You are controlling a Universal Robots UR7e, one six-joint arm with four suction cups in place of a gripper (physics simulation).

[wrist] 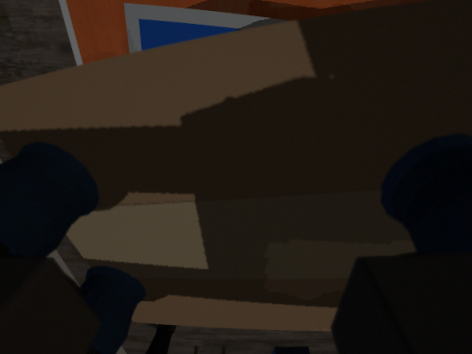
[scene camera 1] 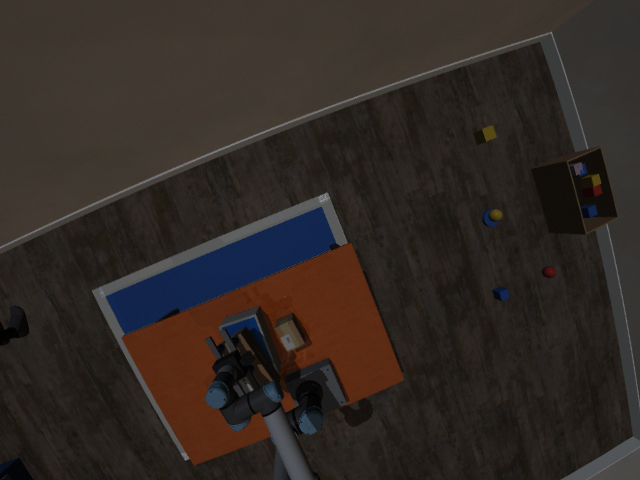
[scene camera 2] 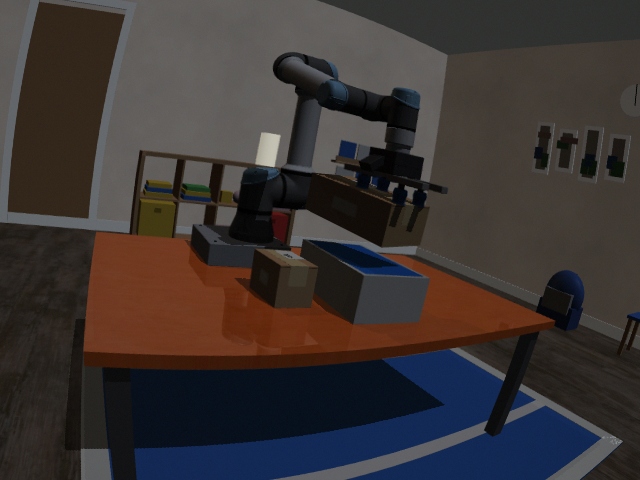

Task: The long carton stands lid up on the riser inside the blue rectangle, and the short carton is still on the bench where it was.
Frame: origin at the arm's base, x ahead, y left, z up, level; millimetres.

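Seen in the pictures: hand, its tool point: [wrist: 231, 239] [scene camera 2: 389, 198]; arm's base, origin of its link: [scene camera 1: 309, 392] [scene camera 2: 250, 237].
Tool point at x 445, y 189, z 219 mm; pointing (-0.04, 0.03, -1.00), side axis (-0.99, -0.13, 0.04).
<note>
Offsets run from my tool point to a thing's top centre. Level surfaces: height alone.
The long carton {74 mm back, 19 mm right, 34 mm up} [scene camera 1: 251, 345] [scene camera 2: 361, 211] [wrist: 225, 150] hangs lid up and roughly level under my gripper [scene camera 1: 232, 356] [scene camera 2: 391, 190]. My gripper's suction cups rest on its lid, so it is shut on the long carton. The carton is in the air above the grey riser {71 mm back, 1 mm left, 172 mm down} [scene camera 1: 268, 338] [scene camera 2: 392, 299] [wrist: 132, 30], with a gap beneath it in scene camera 2. The blue rectangle {71 mm back, 1 mm left, 172 mm down} [scene camera 1: 248, 324] [scene camera 2: 408, 270] [wrist: 170, 34] on the riser's top is partly shadowed, and partly hidden by carton and arm from above. The short carton {76 mm back, 219 mm right, 187 mm down} [scene camera 1: 292, 333] [scene camera 2: 284, 279] stands on the orange bench {292 mm down} [scene camera 1: 351, 310] [scene camera 2: 170, 310] beside the riser.
The arm's grey base [scene camera 1: 333, 382] [scene camera 2: 222, 250] stands on the bench behind the short carton. The riser's long side is close to the short carton. A person's dark foot [scene camera 1: 18, 320] shows on the floor at the left in scene camera 1.
</note>
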